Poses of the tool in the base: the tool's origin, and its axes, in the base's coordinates. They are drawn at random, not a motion.
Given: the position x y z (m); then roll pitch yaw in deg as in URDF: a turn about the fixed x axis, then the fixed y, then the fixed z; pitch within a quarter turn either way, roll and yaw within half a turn.
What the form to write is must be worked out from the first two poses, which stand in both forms.
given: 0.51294 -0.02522 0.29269 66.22 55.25 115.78
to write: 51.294 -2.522 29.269 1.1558 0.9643 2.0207
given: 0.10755 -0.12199 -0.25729 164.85 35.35 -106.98
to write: 10.755 -12.199 -25.729 2.8772 0.6170 -1.8672
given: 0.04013 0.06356 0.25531 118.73 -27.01 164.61
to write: 4.013 6.356 25.531 2.0722 -0.4714 2.8730
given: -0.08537 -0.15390 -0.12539 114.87 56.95 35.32
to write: -8.537 -15.390 -12.539 2.0049 0.9940 0.6165
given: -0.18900 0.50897 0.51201 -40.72 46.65 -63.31
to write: -18.900 50.897 51.201 -0.7107 0.8142 -1.1050
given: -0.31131 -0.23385 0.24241 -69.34 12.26 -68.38
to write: -31.131 -23.385 24.241 -1.2102 0.2140 -1.1935
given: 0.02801 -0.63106 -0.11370 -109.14 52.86 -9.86
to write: 2.801 -63.106 -11.370 -1.9049 0.9226 -0.1721
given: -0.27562 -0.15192 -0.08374 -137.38 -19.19 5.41
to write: -27.562 -15.192 -8.374 -2.3977 -0.3349 0.0944
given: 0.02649 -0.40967 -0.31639 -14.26 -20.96 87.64
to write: 2.649 -40.967 -31.639 -0.2489 -0.3658 1.5296
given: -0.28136 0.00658 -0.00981 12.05 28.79 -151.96
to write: -28.136 0.658 -0.981 0.2103 0.5025 -2.6522
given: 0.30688 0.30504 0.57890 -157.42 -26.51 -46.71
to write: 30.688 30.504 57.890 -2.7475 -0.4627 -0.8152
